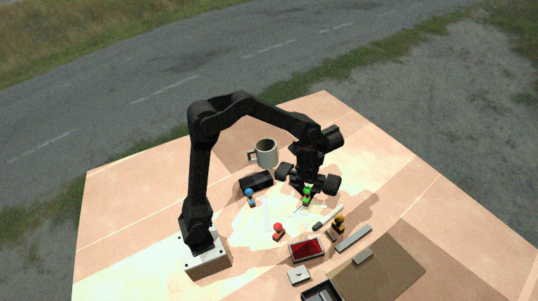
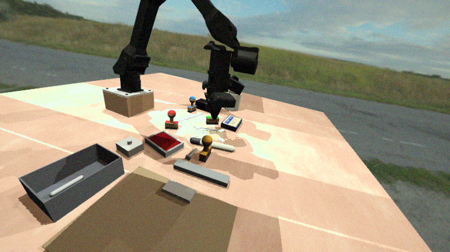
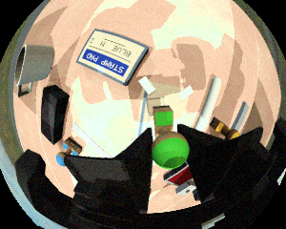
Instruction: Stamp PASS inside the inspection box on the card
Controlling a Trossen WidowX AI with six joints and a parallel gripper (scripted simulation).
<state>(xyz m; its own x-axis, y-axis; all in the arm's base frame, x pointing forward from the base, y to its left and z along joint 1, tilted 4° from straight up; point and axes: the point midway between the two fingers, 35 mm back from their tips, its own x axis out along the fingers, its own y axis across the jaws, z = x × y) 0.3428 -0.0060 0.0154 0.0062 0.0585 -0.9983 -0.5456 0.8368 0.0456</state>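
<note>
The card lies 1 cm behind my gripper tip, 1 cm to the right of it and 6 cm below it. The rest, counted from my gripper tip: marker (1 cm ahead, 7 cm to the right, 5 cm below); then green-knobbed stamp (right at my gripper tip); then blue stamp pad (5 cm ahead, 10 cm to the left, 5 cm below).
</note>
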